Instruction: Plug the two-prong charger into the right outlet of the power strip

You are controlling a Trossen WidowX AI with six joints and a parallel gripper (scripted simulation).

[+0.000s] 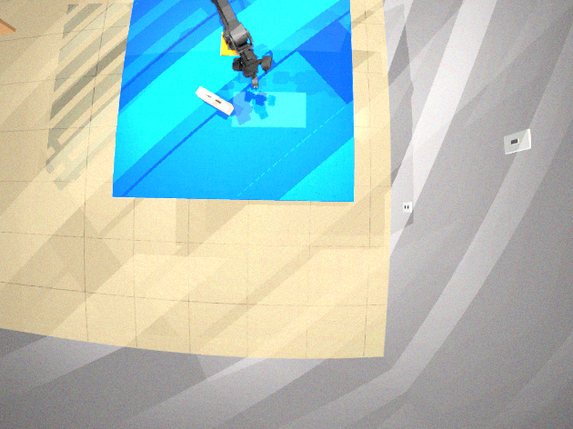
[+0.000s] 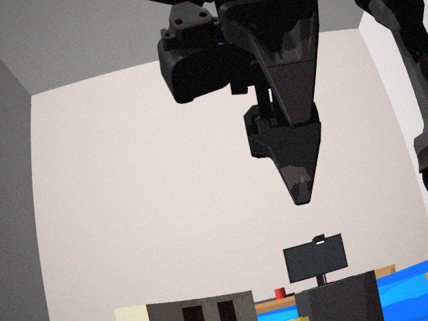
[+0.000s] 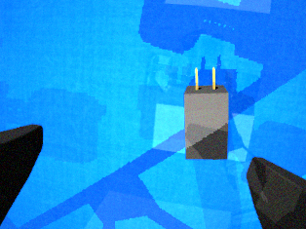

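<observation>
My gripper tip is 90 mm above the dark charger, 20 mm to the left of it and 10 mm short of it.
</observation>
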